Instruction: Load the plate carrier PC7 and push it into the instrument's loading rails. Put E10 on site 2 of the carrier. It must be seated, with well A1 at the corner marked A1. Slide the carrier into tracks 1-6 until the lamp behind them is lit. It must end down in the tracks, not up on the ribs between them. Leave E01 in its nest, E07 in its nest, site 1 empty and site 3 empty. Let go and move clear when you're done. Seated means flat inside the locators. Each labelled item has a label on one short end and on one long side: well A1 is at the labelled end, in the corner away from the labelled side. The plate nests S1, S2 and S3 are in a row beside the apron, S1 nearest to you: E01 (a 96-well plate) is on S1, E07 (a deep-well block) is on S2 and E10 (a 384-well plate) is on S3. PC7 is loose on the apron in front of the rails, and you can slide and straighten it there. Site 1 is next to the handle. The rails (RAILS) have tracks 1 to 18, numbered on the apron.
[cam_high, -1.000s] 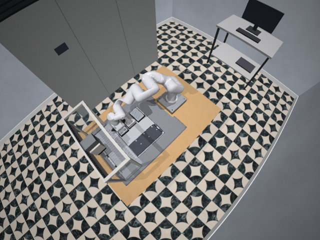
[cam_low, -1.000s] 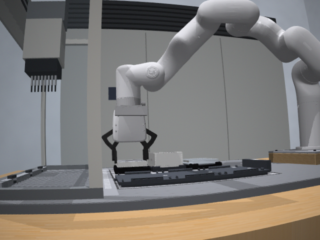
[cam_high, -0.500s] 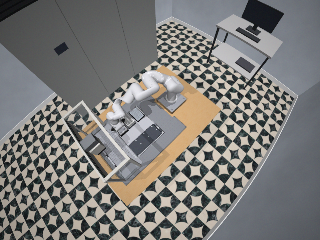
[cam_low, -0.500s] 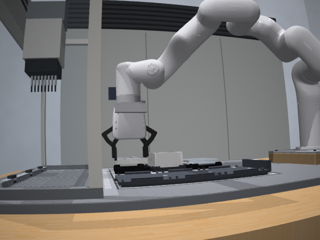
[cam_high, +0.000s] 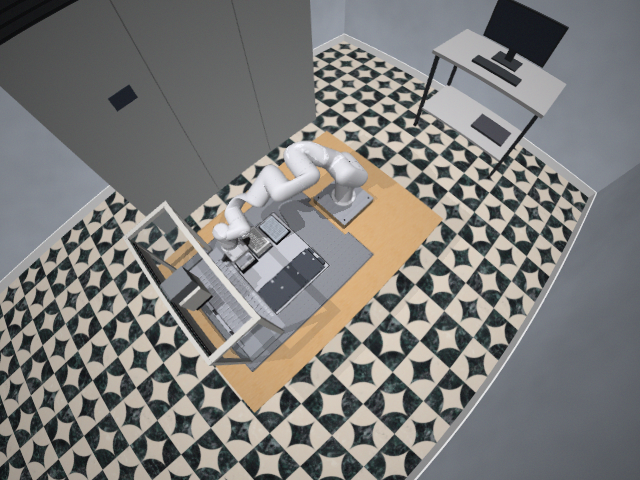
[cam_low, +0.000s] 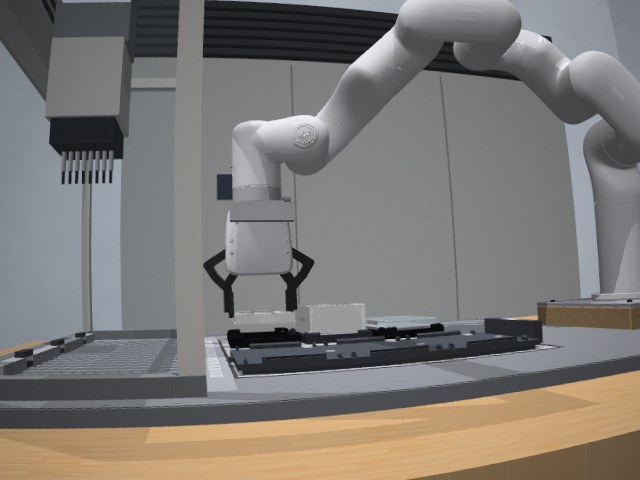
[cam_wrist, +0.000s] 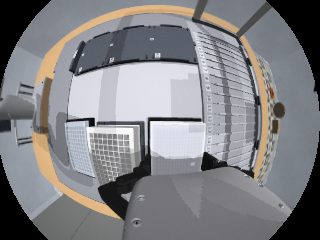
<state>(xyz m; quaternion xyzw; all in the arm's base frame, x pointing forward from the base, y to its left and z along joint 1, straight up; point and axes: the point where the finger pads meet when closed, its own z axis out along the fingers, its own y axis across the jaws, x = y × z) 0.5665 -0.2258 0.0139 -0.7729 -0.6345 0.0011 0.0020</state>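
Now: the black plate nest 4 cm below my hand. Also, from my hand: carrier PC7 (6 cm behind, 27 cm to the left, 3 cm below); then plate E01 (21 cm behind, 4 cm to the left, 3 cm below); then instrument frame post (17 cm ahead, 38 cm to the left, 20 cm above).
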